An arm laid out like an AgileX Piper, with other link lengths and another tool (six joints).
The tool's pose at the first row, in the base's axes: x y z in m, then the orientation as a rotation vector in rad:
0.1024 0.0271 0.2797 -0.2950 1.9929 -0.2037
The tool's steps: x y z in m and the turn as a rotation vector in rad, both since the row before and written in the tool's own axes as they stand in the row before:
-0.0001 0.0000 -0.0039 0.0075 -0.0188 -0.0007
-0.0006 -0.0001 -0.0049 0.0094 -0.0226 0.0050
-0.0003 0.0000 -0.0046 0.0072 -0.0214 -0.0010
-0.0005 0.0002 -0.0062 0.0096 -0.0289 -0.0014
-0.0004 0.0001 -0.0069 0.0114 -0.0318 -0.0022
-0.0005 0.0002 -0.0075 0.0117 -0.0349 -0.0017
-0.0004 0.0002 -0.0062 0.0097 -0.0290 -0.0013
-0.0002 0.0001 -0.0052 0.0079 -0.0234 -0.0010
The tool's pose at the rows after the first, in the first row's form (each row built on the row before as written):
0.0989 0.0272 0.2814 -0.2918 1.9731 -0.2081
0.0947 0.0273 0.2839 -0.2820 1.9498 -0.2100
0.0906 0.0275 0.2859 -0.2794 1.9274 -0.2138
0.0850 0.0279 0.2885 -0.2761 1.8972 -0.2188
0.0786 0.0282 0.2911 -0.2725 1.8637 -0.2254
0.0716 0.0287 0.2938 -0.2684 1.8272 -0.2313
0.0657 0.0291 0.2958 -0.2649 1.7968 -0.2360
0.0607 0.0294 0.2972 -0.2620 1.7723 -0.2398

